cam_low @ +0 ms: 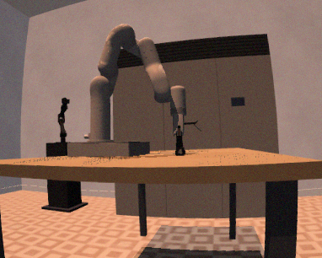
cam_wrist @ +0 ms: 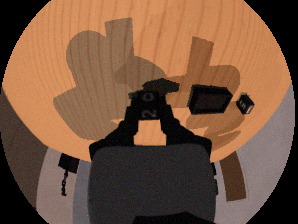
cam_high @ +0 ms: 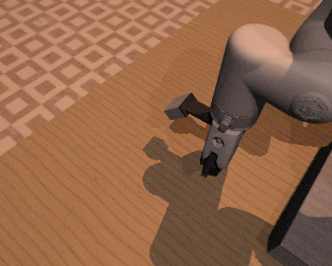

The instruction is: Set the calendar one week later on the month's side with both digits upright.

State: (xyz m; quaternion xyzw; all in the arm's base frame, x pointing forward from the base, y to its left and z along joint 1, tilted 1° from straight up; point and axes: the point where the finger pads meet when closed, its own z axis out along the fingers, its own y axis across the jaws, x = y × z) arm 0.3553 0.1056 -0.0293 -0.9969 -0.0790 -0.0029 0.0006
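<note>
My hand is 2 cm above the black digit cube. From my hand the other things lie so: black cube: 3 cm ahead, 21 cm to the right, 2 cm below.
</note>
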